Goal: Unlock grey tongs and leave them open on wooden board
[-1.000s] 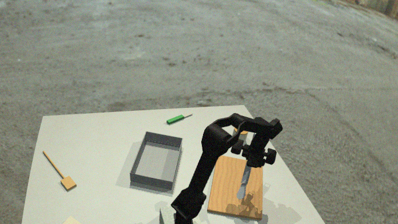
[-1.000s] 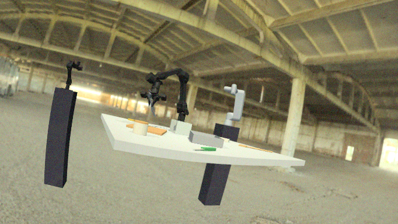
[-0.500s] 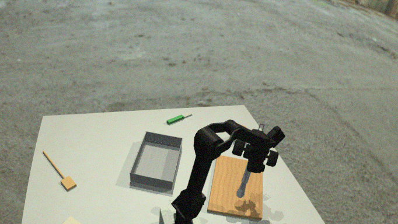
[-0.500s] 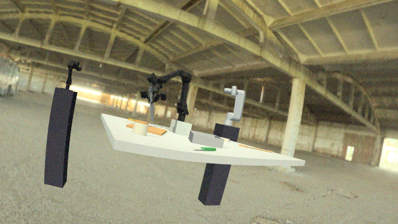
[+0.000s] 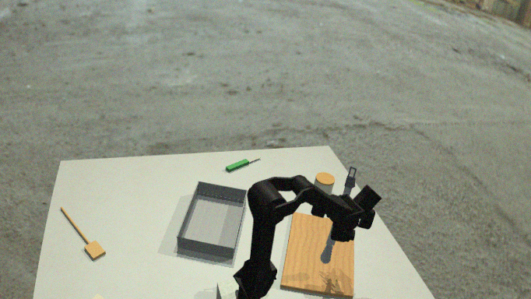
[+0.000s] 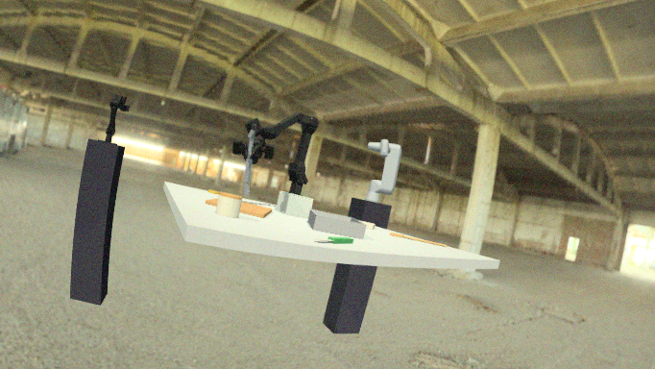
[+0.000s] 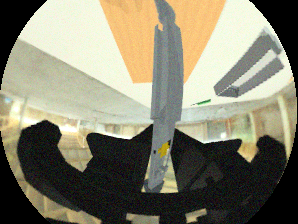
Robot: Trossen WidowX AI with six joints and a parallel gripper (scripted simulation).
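Right now the wooden board is 210 mm below my gripper tip, 20 mm to the left of it and 10 mm behind it. Also, from my gripper tip: tan-lidded jar (330 mm ahead, 180 mm below, 90 mm to the right); then green-handled tool (530 mm ahead, 210 mm to the left, 210 mm below); then grey roasting tin (370 mm to the left, 190 mm below, 160 mm ahead).
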